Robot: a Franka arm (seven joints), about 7 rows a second.
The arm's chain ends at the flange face. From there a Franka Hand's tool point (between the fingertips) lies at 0.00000 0.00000 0.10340 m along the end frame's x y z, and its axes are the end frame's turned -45 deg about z.
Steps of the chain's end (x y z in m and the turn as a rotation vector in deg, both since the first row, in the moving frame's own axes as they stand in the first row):
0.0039, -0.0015, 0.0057, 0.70, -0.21, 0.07
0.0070, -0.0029, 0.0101, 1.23, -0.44, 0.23
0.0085, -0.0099, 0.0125, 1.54, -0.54, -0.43
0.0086, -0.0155, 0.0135, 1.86, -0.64, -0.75
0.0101, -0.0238, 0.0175, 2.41, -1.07, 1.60
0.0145, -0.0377, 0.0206, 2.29, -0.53, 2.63
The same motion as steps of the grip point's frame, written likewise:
0.0044, 0.0005, 0.0057, 0.64, 0.35, 0.07
0.0080, 0.0008, 0.0101, 1.18, 0.56, 0.23
0.0143, -0.0036, 0.0125, 1.47, 0.71, -0.43
0.0186, -0.0081, 0.0134, 1.77, 0.86, -0.75
0.0257, -0.0141, 0.0174, 2.46, 0.95, 1.60
0.0392, -0.0199, 0.0205, 1.99, 1.24, 2.63

